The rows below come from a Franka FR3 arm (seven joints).
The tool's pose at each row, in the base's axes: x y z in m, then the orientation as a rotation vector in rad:
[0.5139, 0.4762, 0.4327, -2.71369, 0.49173, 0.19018]
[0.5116, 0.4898, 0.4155, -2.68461, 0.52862, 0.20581]
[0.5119, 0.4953, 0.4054, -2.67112, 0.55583, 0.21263]
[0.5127, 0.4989, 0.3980, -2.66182, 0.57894, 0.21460]
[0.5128, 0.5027, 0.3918, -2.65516, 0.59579, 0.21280]
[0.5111, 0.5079, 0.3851, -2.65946, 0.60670, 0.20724]
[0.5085, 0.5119, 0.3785, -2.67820, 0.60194, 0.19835]
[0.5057, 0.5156, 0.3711, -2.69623, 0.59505, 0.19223]
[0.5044, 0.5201, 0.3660, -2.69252, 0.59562, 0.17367]
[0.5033, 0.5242, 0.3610, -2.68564, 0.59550, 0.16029]
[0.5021, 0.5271, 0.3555, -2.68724, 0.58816, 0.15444]
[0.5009, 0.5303, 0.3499, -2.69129, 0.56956, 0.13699]
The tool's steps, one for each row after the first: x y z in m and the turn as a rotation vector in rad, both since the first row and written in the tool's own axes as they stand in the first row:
[-0.0030, -0.0052, 0.0212, 0.02119, -0.01040, 0.02992]
[-0.0025, -0.0066, 0.0326, 0.02965, -0.01324, 0.05094]
[-0.0014, -0.0076, 0.0408, 0.03528, -0.01259, 0.06816]
[-0.0013, -0.0088, 0.0479, 0.03978, -0.00987, 0.08029]
[-0.0032, -0.0104, 0.0562, 0.03518, -0.00340, 0.08678]
[-0.0055, -0.0107, 0.0640, 0.01947, 0.00552, 0.08057]
[-0.0078, -0.0104, 0.0724, 0.00416, 0.01203, 0.07339]
[-0.0095, -0.0122, 0.0789, 0.01102, 0.02394, 0.07158]
[-0.0108, -0.0136, 0.0852, 0.02003, 0.03167, 0.07026]
[-0.0117, -0.0139, 0.0914, 0.02049, 0.03474, 0.06422]
[-0.0127, -0.0143, 0.0979, 0.02198, 0.04431, 0.04857]

